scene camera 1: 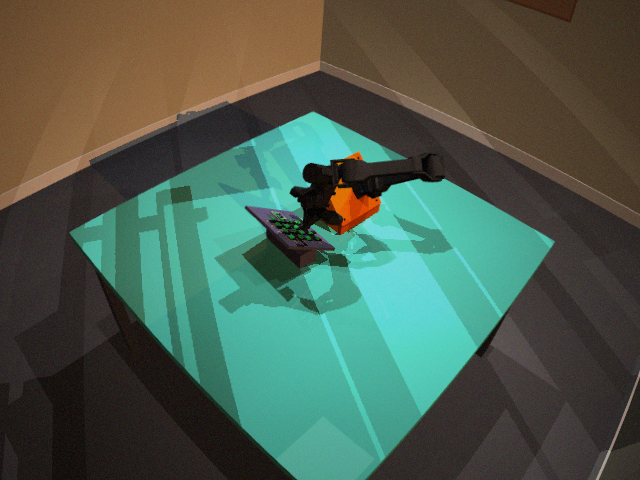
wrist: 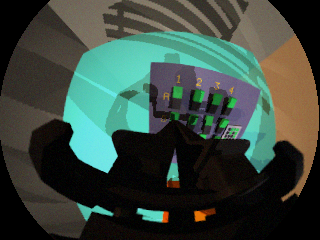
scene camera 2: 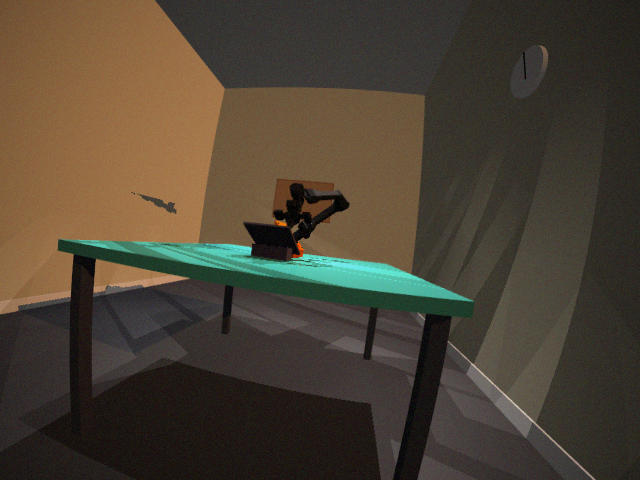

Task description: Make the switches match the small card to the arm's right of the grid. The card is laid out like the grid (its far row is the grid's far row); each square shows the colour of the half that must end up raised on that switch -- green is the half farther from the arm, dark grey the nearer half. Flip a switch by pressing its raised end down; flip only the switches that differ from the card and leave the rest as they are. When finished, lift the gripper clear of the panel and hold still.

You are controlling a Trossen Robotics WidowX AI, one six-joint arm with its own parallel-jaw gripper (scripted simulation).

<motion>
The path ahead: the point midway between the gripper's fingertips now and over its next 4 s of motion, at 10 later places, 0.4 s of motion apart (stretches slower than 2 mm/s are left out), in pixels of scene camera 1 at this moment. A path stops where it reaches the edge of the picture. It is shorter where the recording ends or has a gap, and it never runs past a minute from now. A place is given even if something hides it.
My gripper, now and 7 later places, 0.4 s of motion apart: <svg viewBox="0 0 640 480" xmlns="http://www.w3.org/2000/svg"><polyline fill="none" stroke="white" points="303,229 301,233 301,235 300,235 300,235 300,236 302,231 307,213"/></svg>
</motion>
